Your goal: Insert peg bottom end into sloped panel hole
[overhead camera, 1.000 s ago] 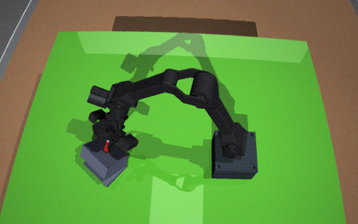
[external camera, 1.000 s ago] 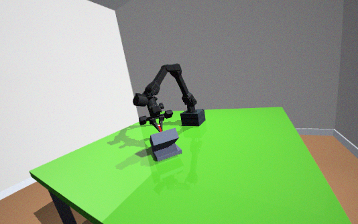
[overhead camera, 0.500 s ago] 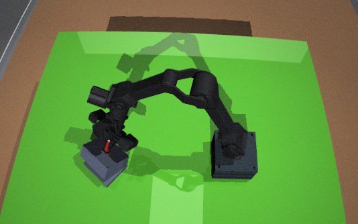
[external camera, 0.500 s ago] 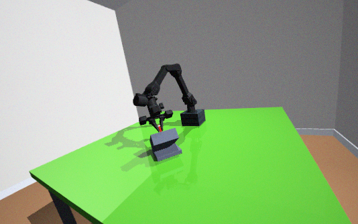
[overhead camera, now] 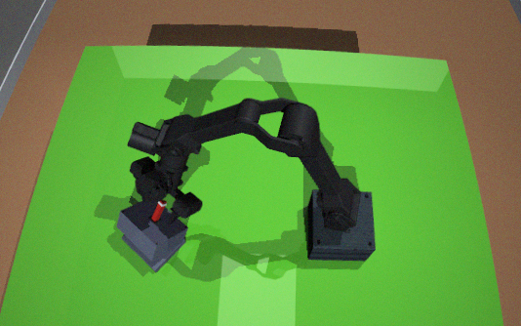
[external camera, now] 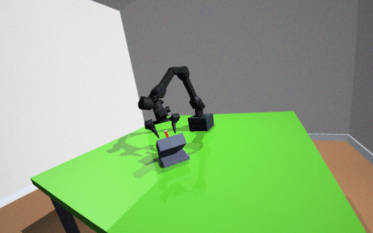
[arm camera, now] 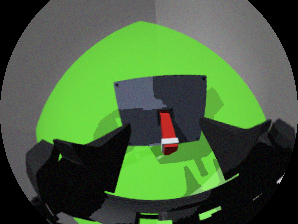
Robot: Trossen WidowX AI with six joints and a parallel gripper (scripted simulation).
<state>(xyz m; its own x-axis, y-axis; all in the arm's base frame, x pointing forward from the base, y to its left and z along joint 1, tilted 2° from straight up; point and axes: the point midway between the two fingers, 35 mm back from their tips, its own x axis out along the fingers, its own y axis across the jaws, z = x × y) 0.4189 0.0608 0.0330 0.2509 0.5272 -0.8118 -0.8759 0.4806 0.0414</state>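
The red peg is 1 cm behind my gripper tip and 1 cm to the right of it. From my gripper tip the other things lie so: grey sloped panel 1 cm ahead, 3 cm to the left, 4 cm below.
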